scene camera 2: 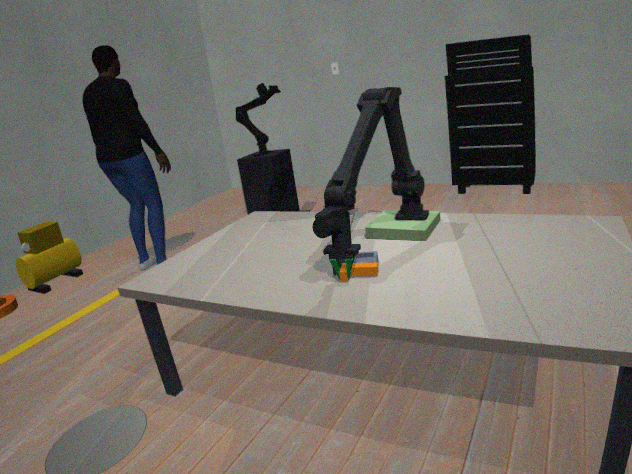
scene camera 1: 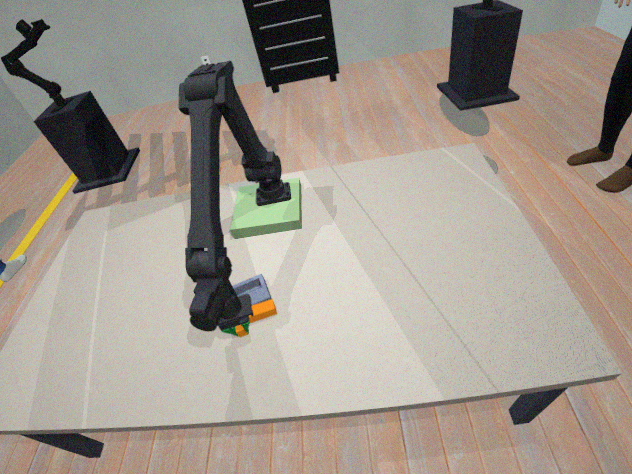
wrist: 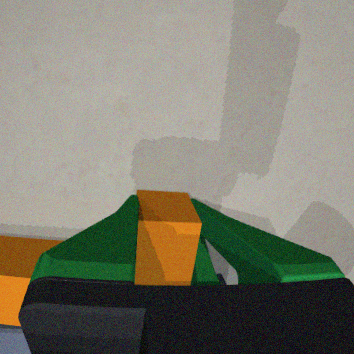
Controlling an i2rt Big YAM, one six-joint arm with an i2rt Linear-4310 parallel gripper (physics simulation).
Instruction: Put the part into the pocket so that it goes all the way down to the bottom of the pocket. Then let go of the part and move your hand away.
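Frame: origin at the arm's base, x ahead, y left, z up, level; millimetres.
Seen in the pictures: gripper, fingertip midpoint: (scene camera 2: pixel 344 278) (scene camera 1: pixel 243 332) (wrist: pixel 161 208); arm's base, link origin: (scene camera 2: pixel 412 216) (scene camera 1: pixel 274 195).
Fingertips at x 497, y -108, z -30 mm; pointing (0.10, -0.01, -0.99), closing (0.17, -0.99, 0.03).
Note:
Pixels of each thing's top centre, then the offset from my fingertips to it. Level surfaces: height alone.
- orange part, top centre: (wrist: pixel 57 287) (scene camera 1: pixel 253 314) (scene camera 2: pixel 358 266) 29 mm back, 39 mm left, 30 mm up
- blue-grey block with the pocket, top centre: (scene camera 1: pixel 242 294) (scene camera 2: pixel 355 257) 102 mm back, 3 mm left, 25 mm up
- table, surface height: 11 mm down
The orange part (scene camera 1: pixel 263 310) (scene camera 2: pixel 365 269) (wrist: pixel 165 252) is held at one end between the green fingers of my gripper (scene camera 1: pixel 238 329) (scene camera 2: pixel 343 269) (wrist: pixel 161 208). My gripper is shut on it. The rest of the part extends to the right of the fingers in both scene views. The blue-grey block with the pocket (scene camera 1: pixel 261 290) (scene camera 2: pixel 374 255) (wrist: pixel 12 340) shows behind the part, and the part hides its near side. Some of the pocket's opening shows past the part in the scene views. Whether part and block touch, I cannot tell.
The arm's base stands on a green slab (scene camera 1: pixel 265 219) (scene camera 2: pixel 395 233) at the back of the table (scene camera 1: pixel 382 331) (scene camera 2: pixel 433 301). Behind the table are dark pedestals (scene camera 1: pixel 81 137) (scene camera 2: pixel 268 178) and a black drawer cabinet (scene camera 1: pixel 296 43) (scene camera 2: pixel 490 112). A person (scene camera 2: pixel 122 122) stands at the left in scene view 2.

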